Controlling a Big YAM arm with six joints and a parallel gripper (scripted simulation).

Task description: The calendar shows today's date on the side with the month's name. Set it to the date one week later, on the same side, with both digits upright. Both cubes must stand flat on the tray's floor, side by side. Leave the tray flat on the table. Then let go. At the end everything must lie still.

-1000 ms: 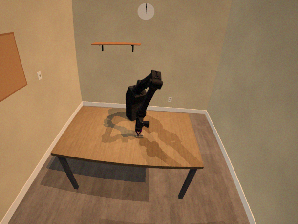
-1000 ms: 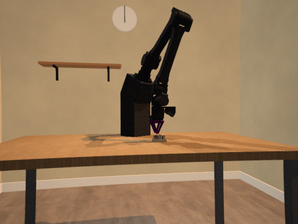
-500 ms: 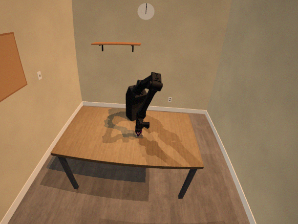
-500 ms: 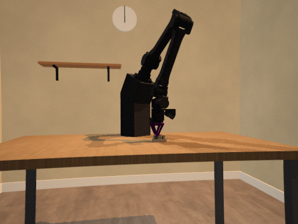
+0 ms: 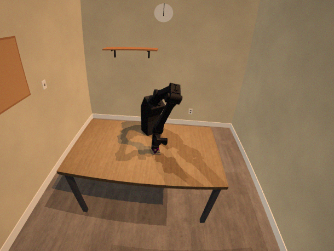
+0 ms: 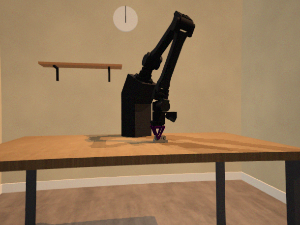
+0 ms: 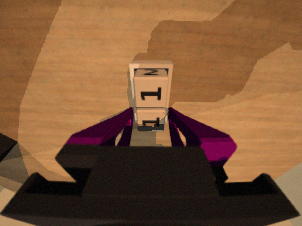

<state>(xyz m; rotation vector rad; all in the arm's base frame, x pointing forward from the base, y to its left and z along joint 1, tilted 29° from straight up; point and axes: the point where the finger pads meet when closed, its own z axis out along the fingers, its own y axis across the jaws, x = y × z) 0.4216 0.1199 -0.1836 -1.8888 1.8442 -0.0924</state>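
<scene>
The tray is 2 cm to the left of my hand and 2 cm below it.
</scene>
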